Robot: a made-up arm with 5 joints.
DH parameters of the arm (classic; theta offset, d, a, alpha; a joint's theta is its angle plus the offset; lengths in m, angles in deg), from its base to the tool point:
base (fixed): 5.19 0 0.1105 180
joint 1: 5.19 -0.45 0.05 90
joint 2: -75.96 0 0.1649 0
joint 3: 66.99 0 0.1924 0
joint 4: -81.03 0.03 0 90
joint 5: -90 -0.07 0.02 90
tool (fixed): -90 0 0 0
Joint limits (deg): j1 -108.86..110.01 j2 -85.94..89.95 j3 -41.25..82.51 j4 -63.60..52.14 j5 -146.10..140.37
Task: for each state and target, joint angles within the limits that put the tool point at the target. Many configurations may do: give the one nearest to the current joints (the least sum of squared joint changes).
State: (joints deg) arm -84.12 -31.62 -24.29 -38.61 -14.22
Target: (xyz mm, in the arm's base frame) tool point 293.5 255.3 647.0
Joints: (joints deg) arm -51.20 -14.91 21.06 -29.42 -15.78
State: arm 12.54 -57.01 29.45 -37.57 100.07
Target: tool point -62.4 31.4 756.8
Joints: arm -3.88 -79.96 -5.59 -37.69 98.70
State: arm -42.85 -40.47 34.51 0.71 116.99
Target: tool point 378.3 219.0 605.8
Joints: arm -31.37 -5.78 18.29 -1.65 116.06
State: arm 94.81 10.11 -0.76 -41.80 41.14
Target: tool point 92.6 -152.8 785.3
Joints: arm 101.49 -29.58 5.40 -57.94 42.83
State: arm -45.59 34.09 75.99 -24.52 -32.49
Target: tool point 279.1 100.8 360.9
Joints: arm -24.45 3.78 77.49 -26.78 -30.02
